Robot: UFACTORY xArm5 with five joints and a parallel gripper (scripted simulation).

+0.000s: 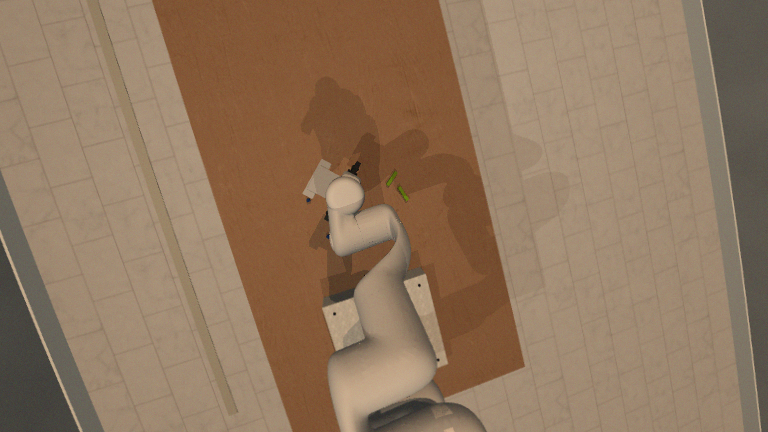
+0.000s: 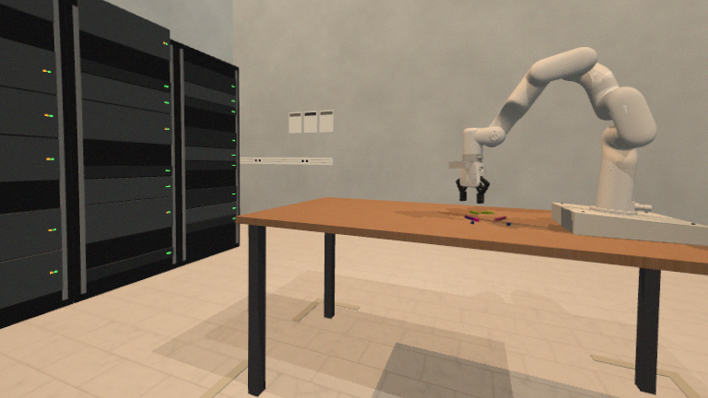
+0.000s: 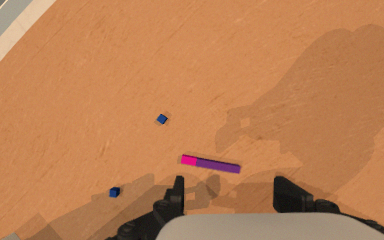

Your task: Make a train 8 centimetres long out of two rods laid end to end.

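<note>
My hand is 7 cm above the purple rod and 1 cm to the right of it. Round my hand: blue rod 10 cm to the left, 7 cm below, 3 cm behind; pink rod 10 cm behind, 7 cm below, 6 cm to the right; magenta rod 7 cm below, 3 cm to the left, 3 cm behind.
</note>
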